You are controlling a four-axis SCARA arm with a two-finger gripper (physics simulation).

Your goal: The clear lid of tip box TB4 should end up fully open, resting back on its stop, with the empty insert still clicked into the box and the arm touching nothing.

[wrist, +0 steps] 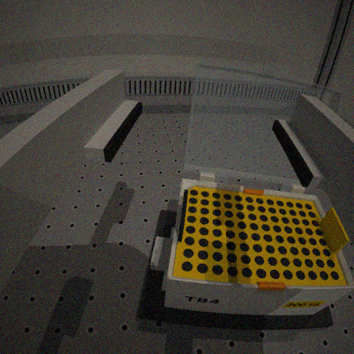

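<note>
Tip box TB4 (240, 300) stands at the lower right of the wrist view. Its yellow insert (255, 243) lies level inside the rim, its holes dark, with an orange clip (253, 191) at the rear edge and another orange clip (271, 286) at the front. The clear lid (230, 135) is raised behind the box on its rear hinges; whether it rests on its stop cannot be told. My gripper (210, 98) is shut at its narrowest setting, holding nothing, its two dark-padded fingers still apart in view. The lid overlaps the right finger in view; contact cannot be told.
A yellow tab (334, 232) stands up at the insert's right side. A dark base (235, 320) lies under the box. The perforated deck (65, 250) bears several shadows at left. A slotted strip (160, 86) runs along the back.
</note>
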